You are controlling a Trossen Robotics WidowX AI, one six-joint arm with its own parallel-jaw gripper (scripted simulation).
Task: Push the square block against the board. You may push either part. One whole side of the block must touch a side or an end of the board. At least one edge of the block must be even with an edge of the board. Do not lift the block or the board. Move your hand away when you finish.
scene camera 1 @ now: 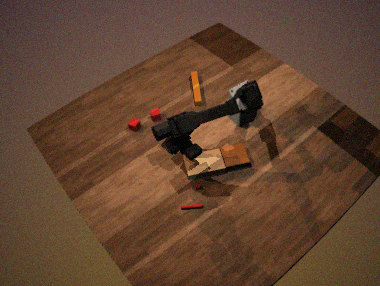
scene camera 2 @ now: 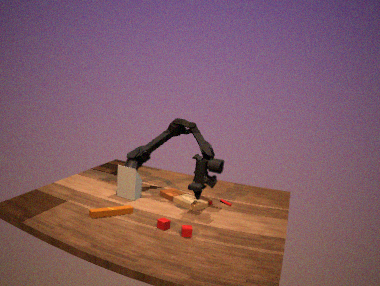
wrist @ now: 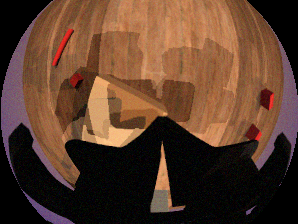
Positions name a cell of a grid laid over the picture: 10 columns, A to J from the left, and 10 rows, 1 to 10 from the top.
Scene:
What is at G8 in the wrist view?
My gripper.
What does my gripper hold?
Nothing.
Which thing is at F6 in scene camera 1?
A tan flat board.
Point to a tan flat board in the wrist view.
D6

